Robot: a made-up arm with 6 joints.
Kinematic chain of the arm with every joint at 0, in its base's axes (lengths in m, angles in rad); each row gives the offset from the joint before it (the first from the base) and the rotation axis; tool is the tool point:
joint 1: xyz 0 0 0.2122 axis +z
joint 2: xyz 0 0.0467 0 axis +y
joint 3: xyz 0 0 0.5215 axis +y
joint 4: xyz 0 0 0.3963 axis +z
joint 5: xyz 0 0 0 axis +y
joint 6: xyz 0 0 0.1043 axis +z
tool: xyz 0 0 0
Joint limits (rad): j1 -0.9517..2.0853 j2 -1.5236..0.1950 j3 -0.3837..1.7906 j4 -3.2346..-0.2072 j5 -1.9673..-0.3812 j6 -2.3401..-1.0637
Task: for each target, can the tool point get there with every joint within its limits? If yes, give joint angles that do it. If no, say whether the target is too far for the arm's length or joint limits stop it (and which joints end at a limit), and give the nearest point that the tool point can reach.
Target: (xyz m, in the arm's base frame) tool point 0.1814 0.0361 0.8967
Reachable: yes | joints -0.6911 -0.3797 1.3042 -1.8427 -1.8446 -1.2557
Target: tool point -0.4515 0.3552 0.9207
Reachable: yes | joints -0.4267 -1.0156 0.7339 -1.6840 -1.0470 -1.5912
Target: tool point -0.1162 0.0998 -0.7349
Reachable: no: joint limits stop it (at a limit: joint 2, joint 3, joint 4, joint 5) | nearest point -0.6286 0.5398 0.0304 | short by 1.021 m
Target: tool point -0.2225 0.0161 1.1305
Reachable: yes | joints 0.6432 -0.3183 0.2677 -1.7323 -1.3148 -2.1699
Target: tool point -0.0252 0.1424 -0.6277
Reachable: no: joint limits stop it (at a limit: joint 1, joint 2, joint 3, joint 4, joint 5) | nearest point -0.4251 0.7112 0.0304 | short by 0.957 m
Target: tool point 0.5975 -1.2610 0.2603
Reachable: no: too far | nearest point 0.4321 -0.9211 0.2501 | short by 0.378 m
